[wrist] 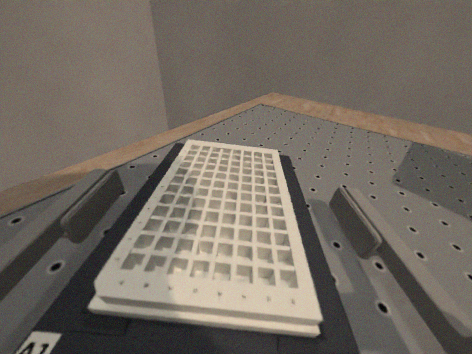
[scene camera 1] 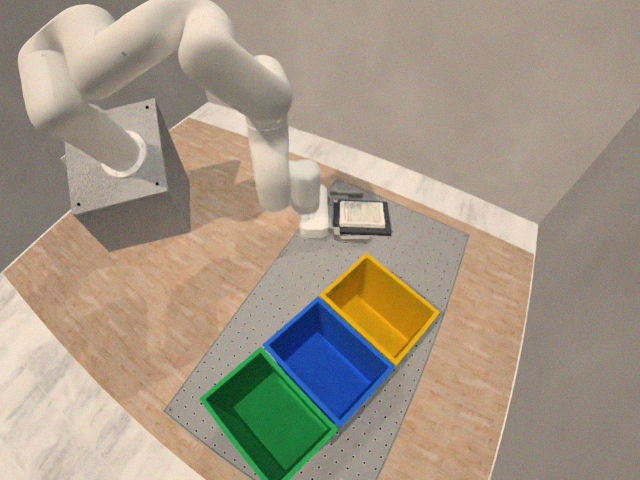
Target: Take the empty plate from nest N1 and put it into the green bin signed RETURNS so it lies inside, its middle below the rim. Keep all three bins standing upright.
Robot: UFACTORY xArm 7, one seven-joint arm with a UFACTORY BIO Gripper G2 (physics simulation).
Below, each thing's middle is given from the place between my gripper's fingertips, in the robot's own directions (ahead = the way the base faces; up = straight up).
I see my gripper 10 mm past the pale plate (scene camera 1: pixel 352 214). Round my hand: yellow bin (scene camera 1: pixel 388 314): 170 mm ahead, 290 mm to the right, 70 mm above; then dark nest (wrist: pixel 57 318): 10 mm behind, 10 mm below; then blue bin (scene camera 1: pixel 334 366): 140 mm ahead, 420 mm to the right, 70 mm above.
